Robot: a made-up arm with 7 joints.
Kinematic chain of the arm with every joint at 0, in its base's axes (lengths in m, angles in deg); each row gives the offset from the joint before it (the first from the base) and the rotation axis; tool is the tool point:
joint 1: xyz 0 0 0.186 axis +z
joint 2: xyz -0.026 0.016 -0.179 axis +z
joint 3: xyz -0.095 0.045 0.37 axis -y
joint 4: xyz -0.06 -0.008 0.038 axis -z
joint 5: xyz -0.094 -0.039 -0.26 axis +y
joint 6: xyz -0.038 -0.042 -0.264 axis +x
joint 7: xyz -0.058 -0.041 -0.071 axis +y
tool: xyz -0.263 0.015 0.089
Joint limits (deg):
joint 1: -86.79..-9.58
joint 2: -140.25..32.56
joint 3: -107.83..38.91
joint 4: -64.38..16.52
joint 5: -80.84..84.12
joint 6: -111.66..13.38
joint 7: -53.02..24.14
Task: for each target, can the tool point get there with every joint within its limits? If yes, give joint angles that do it. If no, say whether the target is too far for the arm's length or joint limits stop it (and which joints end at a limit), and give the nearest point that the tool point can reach.
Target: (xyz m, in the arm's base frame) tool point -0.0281 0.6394 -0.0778
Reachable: yes | joints -64.56 -32.37 -29.10 -17.70 -43.12 -65.11 -2.49
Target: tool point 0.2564 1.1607 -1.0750
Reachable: no: too far | nearest point 0.1378 0.6237 -0.3237 | short by 0.931 m
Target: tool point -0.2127 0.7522 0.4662
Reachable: yes | joints -34.82 -56.98 -70.77 -38.05 -21.33 -59.59 3.86
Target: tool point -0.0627 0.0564 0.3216
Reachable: no: joint limits stop it (at a limit: joint 1, joint 3, joint 4, joint 5, joint 7) | nearest point -0.2171 0.1155 0.4414 | short by 0.204 m
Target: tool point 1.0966 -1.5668 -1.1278
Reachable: no: too far | nearest point 0.4732 -0.5840 -0.1759 | short by 1.504 m
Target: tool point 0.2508 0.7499 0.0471
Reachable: yes | joints -42.75 -80.69 -15.84 -9.54 6.99 -25.23 -19.42
